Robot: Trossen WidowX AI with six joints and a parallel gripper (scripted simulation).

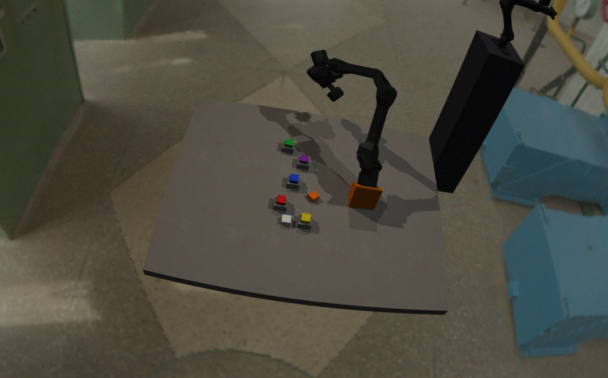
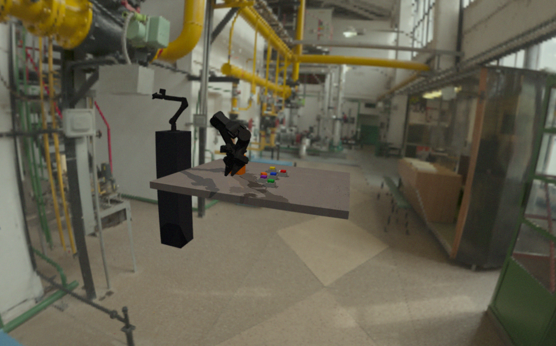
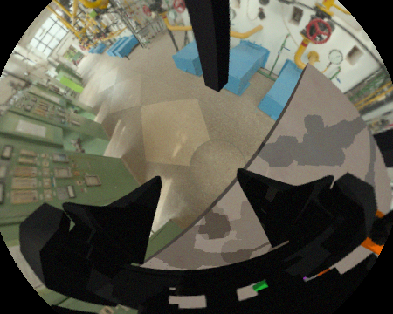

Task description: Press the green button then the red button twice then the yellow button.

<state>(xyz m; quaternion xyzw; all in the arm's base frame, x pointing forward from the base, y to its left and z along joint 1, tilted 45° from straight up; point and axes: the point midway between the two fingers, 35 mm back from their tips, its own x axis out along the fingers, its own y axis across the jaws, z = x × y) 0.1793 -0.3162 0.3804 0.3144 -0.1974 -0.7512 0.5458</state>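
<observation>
The green button is 130 mm ahead of my gripper tip, 300 mm to the left of it and 80 mm below it. From my gripper tip the other things lie so: orange block: 20 mm ahead, 530 mm to the left, 100 mm below; blue button: 100 mm ahead, 480 mm to the left, 80 mm below; purple button: 60 mm ahead, 370 mm to the left, 80 mm below.
</observation>
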